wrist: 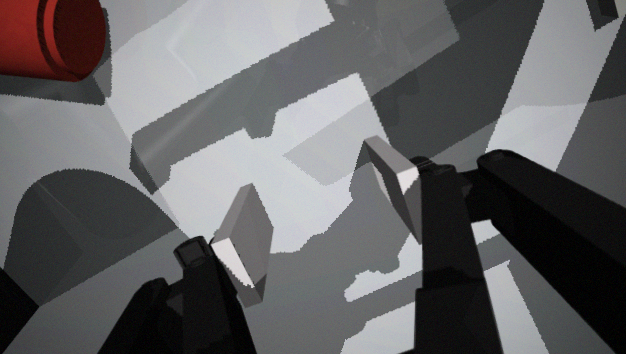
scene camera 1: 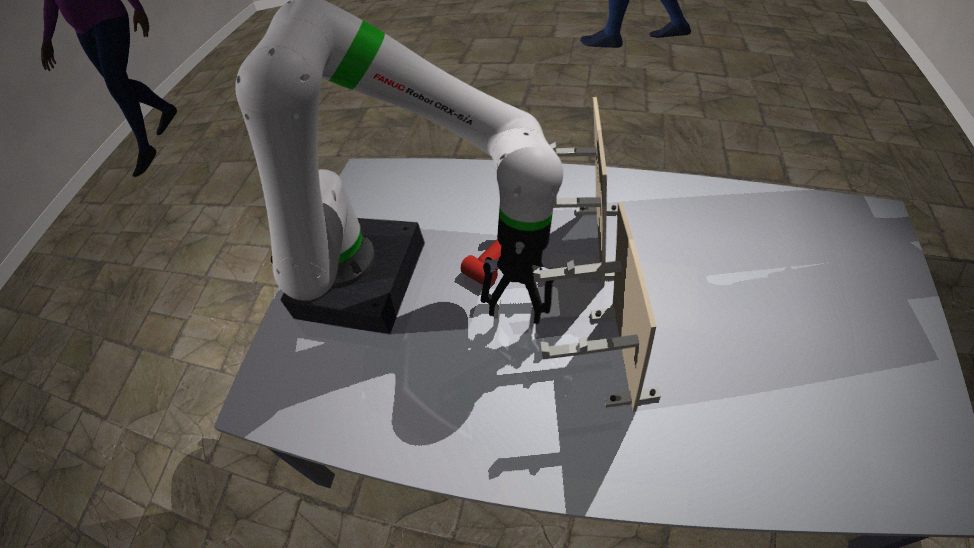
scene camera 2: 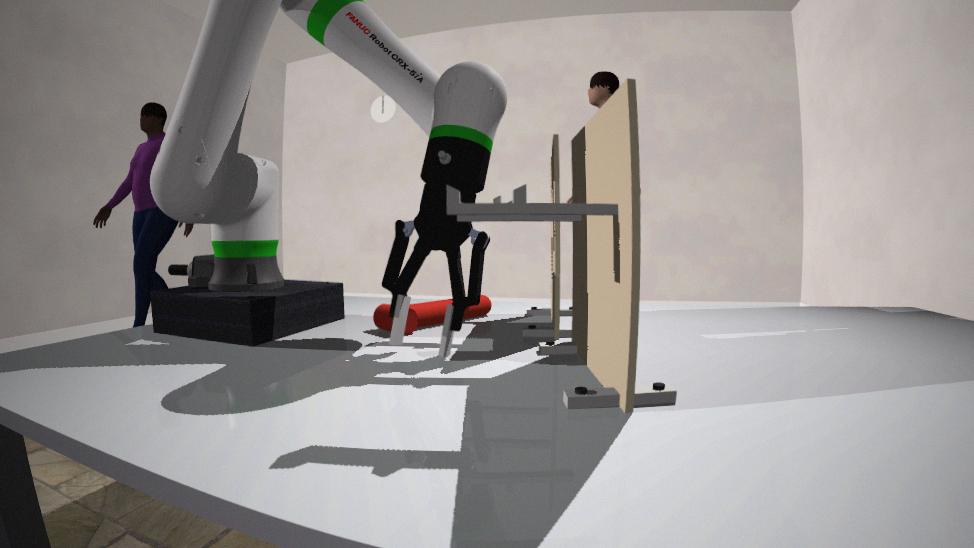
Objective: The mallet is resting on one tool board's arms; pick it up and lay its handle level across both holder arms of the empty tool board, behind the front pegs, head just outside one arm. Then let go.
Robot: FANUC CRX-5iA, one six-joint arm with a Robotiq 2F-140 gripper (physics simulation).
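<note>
The red mallet (scene camera 1: 478,269) (scene camera 2: 435,313) lies on the table (scene camera 1: 783,443) (scene camera 2: 783,477), beyond my gripper in the scene 2 view. Its end shows at the top left of the wrist view (wrist: 25,40); the gripper partly hides it in the scene 1 view. My gripper (scene camera 1: 512,325) (scene camera 2: 421,344) (wrist: 317,185) points down low over the table, its fingers part-way open with a gap between them, apart from the mallet. The near tool board (scene camera 1: 640,320) (scene camera 2: 602,306) has two pegged arms; its nearer arm (scene camera 1: 591,347) (scene camera 2: 538,209) bears nothing. The far tool board (scene camera 1: 597,122) (scene camera 2: 555,272) stands behind it.
The near board's other arm (scene camera 1: 578,271) reaches close beside the gripper's body. The far board's arms (scene camera 1: 578,150) stick out on the robot's side. The black robot base (scene camera 1: 401,272) (scene camera 2: 204,313) stands left of the mallet. Shadows cross the table under the gripper.
</note>
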